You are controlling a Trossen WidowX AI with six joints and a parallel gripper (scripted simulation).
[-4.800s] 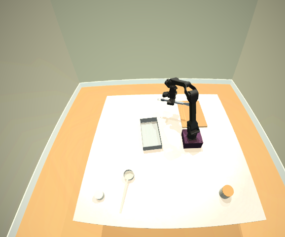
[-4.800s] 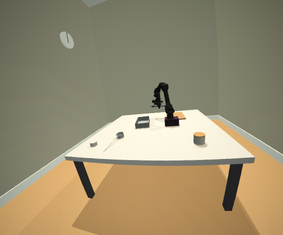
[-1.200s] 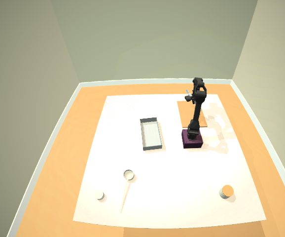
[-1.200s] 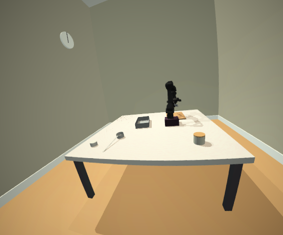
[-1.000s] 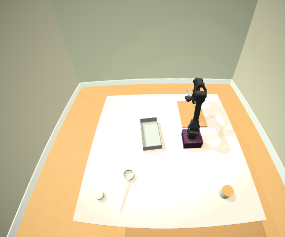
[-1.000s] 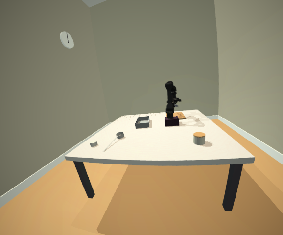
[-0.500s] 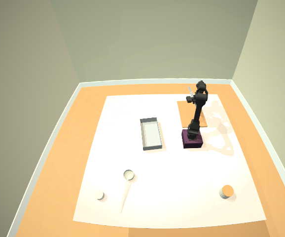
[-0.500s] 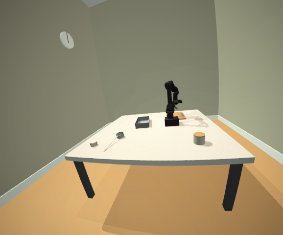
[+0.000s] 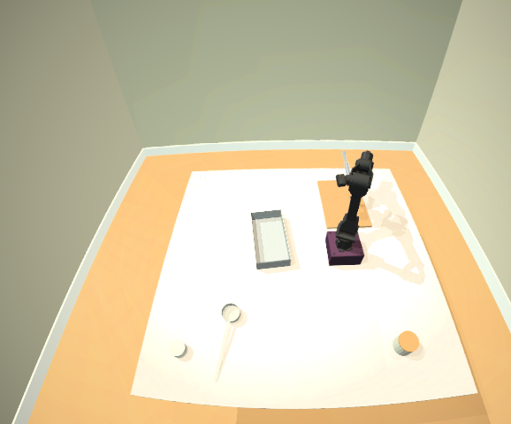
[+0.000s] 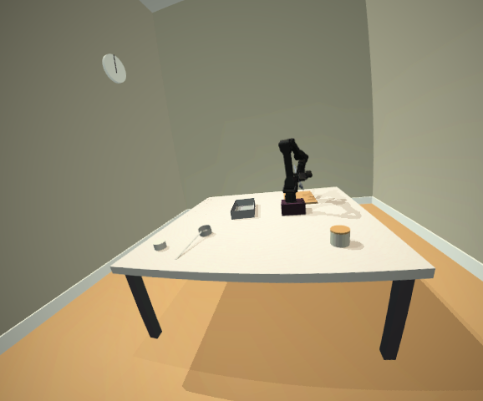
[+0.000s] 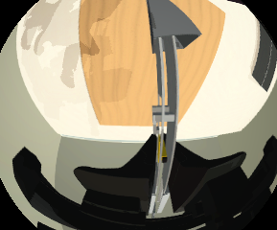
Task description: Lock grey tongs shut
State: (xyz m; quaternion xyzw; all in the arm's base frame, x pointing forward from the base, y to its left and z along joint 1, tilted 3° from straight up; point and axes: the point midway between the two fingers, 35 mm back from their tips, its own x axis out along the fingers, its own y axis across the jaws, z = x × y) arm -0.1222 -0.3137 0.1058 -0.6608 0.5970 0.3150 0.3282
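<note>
The wooden board lies 1 cm ahead of my gripper tip, 1 cm to the left of it and 12 cm below it. The rest, counted from my gripper tip: white dish: 86 cm ahead, 70 cm to the left, 11 cm below; cork-lidded jar: 1 cm behind, 80 cm to the left, 10 cm below; grey roasting tin: 44 cm ahead, 21 cm to the left, 10 cm below.
</note>
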